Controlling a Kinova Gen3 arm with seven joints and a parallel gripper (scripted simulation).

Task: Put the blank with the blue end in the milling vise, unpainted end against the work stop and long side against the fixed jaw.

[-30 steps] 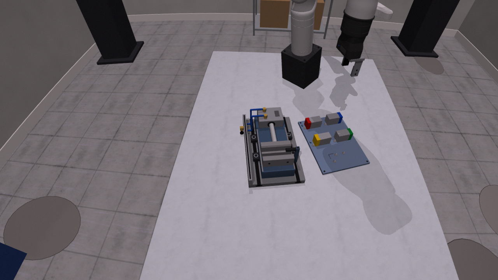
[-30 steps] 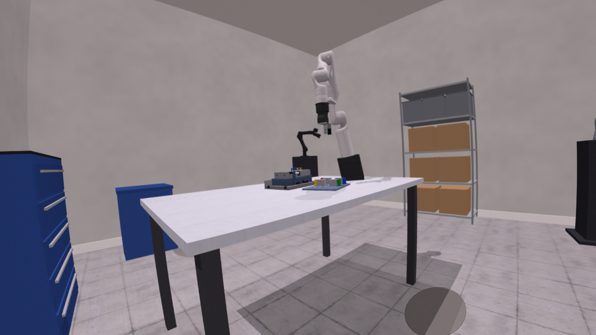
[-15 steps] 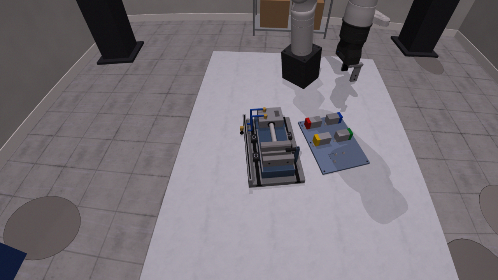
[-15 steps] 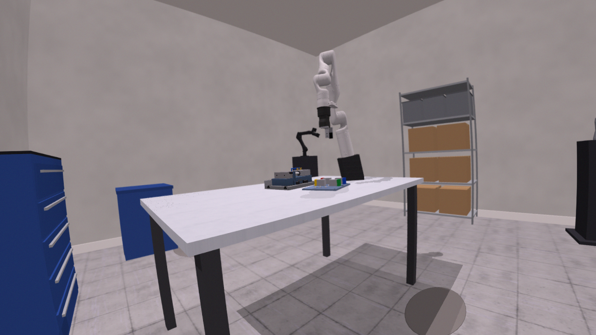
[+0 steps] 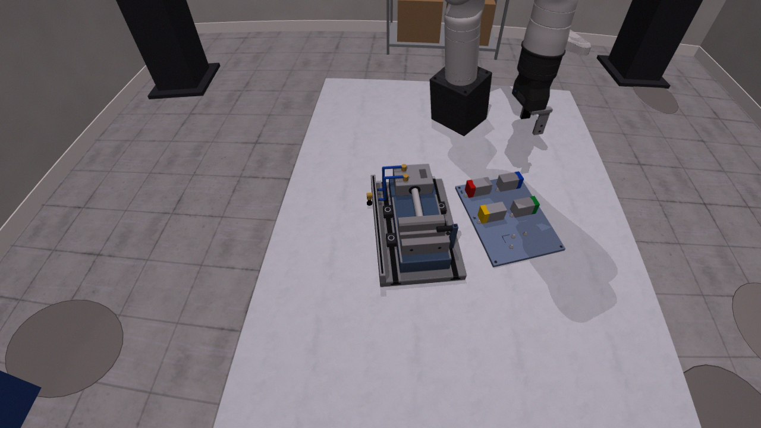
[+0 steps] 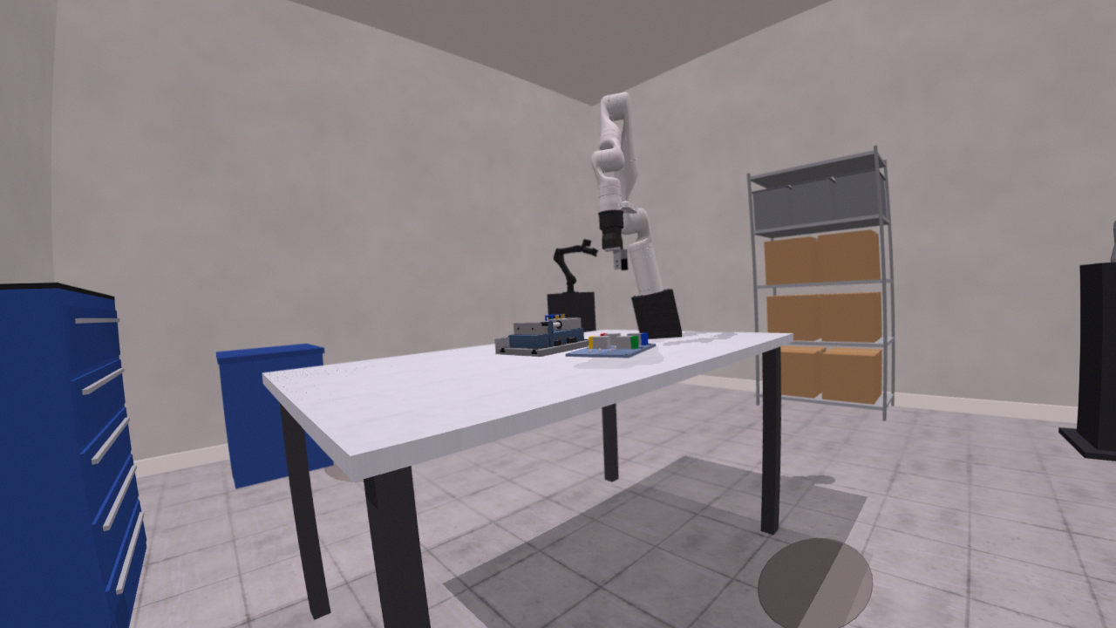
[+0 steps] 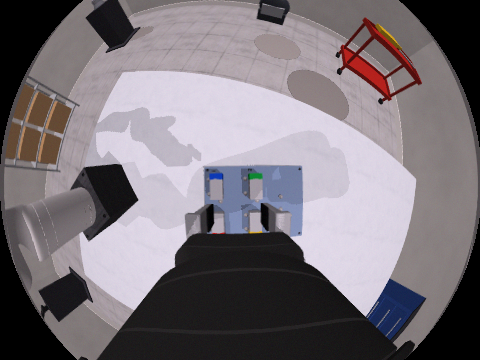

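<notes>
The blue-ended blank is 24 cm below my hand, 5 cm behind it and 2 cm to the left of it. The rest, counted from my hand: yellow-ended blank (24 cm below, 6 cm ahead, 5 cm to the right); then red-ended blank (24 cm below, 7 cm to the right, 3 cm behind); then green-ended blank (24 cm below, 4 cm to the left, 4 cm ahead).
</notes>
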